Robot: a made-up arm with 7 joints.
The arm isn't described. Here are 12 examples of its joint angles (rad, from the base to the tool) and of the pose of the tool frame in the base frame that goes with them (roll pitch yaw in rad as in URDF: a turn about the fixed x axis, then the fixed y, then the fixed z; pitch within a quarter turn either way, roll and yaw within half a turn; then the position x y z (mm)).
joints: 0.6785 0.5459 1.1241 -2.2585 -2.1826 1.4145 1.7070
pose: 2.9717 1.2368 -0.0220 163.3 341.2 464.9
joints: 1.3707 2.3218 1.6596 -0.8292 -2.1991 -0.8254 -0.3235
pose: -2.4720 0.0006 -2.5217 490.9 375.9 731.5
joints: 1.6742 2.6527 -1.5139 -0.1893 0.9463 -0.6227 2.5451
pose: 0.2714 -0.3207 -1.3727 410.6 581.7 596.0
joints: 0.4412 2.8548 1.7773 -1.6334 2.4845 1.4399 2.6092
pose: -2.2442 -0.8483 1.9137 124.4 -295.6 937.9
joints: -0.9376 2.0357 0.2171 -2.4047 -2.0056 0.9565 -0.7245
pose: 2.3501 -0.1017 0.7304 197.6 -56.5 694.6
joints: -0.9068 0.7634 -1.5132 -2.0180 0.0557 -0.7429 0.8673
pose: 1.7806 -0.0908 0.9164 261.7 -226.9 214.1
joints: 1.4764 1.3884 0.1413 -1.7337 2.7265 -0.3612 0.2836
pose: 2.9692 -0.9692 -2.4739 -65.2 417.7 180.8
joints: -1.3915 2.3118 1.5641 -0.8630 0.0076 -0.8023 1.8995
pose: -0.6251 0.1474 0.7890 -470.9 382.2 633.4
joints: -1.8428 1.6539 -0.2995 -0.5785 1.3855 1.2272 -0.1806
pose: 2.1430 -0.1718 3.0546 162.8 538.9 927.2
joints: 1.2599 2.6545 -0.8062 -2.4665 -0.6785 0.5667 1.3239
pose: -1.7720 -0.8494 -0.8981 -112.0 192.2 320.6
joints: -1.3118 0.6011 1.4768 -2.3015 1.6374 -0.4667 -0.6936
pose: -1.8020 0.3328 -0.6639 6.8 343.7 558.1
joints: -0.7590 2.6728 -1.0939 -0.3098 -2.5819 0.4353 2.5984
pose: -0.1041 0.8801 -1.4250 -267.9 491.9 929.3
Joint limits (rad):
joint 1: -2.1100..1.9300
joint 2: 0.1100..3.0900
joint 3: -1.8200..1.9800
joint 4: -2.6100..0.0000
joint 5: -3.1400..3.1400
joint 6: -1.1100..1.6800
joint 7: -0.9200..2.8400
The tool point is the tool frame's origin. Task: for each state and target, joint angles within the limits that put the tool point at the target. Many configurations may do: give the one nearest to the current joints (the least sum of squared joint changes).
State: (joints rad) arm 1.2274 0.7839 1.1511 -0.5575 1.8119 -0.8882 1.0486
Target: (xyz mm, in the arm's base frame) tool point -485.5 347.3 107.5
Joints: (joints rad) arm 0.8295 0.5348 1.1137 -0.2850 1.8438 -0.9385 1.0217
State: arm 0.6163 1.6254 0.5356 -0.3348 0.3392 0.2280 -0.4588
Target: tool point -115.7 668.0 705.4
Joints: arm 1.2311 1.7023 0.7720 0.0000 0.5527 0.1412 -0.4809
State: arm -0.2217 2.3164 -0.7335 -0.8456 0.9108 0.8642 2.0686
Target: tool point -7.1 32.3 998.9
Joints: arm -1.0508 2.7385 -0.0108 -1.5156 0.8351 0.7456 2.0635
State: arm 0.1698 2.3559 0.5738 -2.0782 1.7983 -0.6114 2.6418
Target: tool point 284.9 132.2 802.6
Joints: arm 0.0173 1.9481 0.7237 -1.9003 1.7958 -0.6117 2.6414
